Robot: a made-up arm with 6 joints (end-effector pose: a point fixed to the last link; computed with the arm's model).
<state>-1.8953 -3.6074 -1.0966 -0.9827 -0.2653 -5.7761</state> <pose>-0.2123 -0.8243 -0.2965 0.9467 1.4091 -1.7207</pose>
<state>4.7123 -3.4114 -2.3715 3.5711 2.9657 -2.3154</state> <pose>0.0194 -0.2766 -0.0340 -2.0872 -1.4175 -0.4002</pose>
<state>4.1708 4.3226 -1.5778 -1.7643 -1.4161 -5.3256</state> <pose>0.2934 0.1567 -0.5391 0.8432 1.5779 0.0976</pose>
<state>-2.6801 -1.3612 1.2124 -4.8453 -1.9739 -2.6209</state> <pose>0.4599 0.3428 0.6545 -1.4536 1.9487 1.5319</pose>
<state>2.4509 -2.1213 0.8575 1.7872 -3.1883 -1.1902</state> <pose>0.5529 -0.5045 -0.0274 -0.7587 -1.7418 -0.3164</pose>
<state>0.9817 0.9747 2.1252 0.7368 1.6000 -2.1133</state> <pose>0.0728 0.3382 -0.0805 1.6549 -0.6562 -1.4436</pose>
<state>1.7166 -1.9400 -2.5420 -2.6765 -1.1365 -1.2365</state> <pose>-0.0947 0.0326 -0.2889 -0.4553 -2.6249 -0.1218</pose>
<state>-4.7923 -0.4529 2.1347 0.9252 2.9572 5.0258</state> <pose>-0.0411 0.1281 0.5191 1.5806 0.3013 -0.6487</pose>
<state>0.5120 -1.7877 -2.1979 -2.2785 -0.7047 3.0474</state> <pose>-0.1164 0.0509 -0.4199 0.0469 2.9950 0.9394</pose>
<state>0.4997 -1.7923 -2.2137 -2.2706 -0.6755 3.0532</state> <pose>-0.1032 0.0569 -0.4135 0.0875 2.9454 0.9438</pose>
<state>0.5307 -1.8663 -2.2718 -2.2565 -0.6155 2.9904</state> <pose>-0.0420 0.0852 -0.3882 -0.0507 2.7495 0.9868</pose>
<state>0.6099 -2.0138 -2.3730 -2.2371 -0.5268 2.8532</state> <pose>0.0479 0.1400 -0.3213 -0.3163 2.3823 1.0432</pose>
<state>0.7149 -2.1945 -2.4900 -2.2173 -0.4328 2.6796</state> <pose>0.1119 0.2012 -0.2134 -0.5464 1.9266 1.0742</pose>
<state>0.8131 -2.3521 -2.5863 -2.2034 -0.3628 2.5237</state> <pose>0.1287 0.2400 -0.1090 -0.6647 1.5358 1.0769</pose>
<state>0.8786 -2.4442 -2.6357 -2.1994 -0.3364 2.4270</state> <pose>0.1227 0.2556 -0.0518 -0.7179 1.3191 1.0714</pose>
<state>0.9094 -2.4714 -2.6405 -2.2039 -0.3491 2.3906</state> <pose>0.1160 0.2630 -0.0428 -0.7656 1.2644 1.0707</pose>
